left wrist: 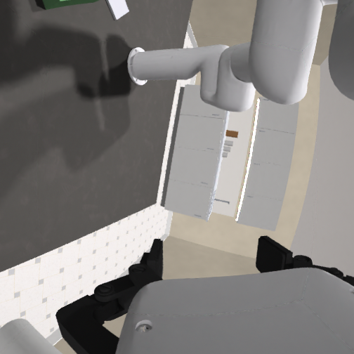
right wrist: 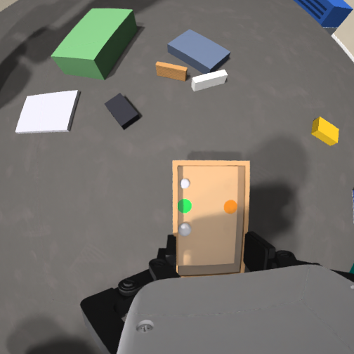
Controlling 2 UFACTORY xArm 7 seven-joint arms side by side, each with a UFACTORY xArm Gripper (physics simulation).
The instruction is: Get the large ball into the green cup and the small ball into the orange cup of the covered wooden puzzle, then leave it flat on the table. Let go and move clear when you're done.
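Note:
The wooden puzzle box is between the fingers of my right gripper, which is shut on its two long sides near the bottom end in the right wrist view. The green cup is by the box's left wall, the orange cup nearer the right wall. The small ball lies at the left wall, above the green cup in the picture. The large ball is at the same wall, below the green cup. Both balls are outside the cups. My left gripper is open and empty, away from the box.
Beyond the box lie a green block, a blue-grey block, an orange block, a white bar, a black block and a white slab. A yellow block is at the right. Another arm shows in the left wrist view.

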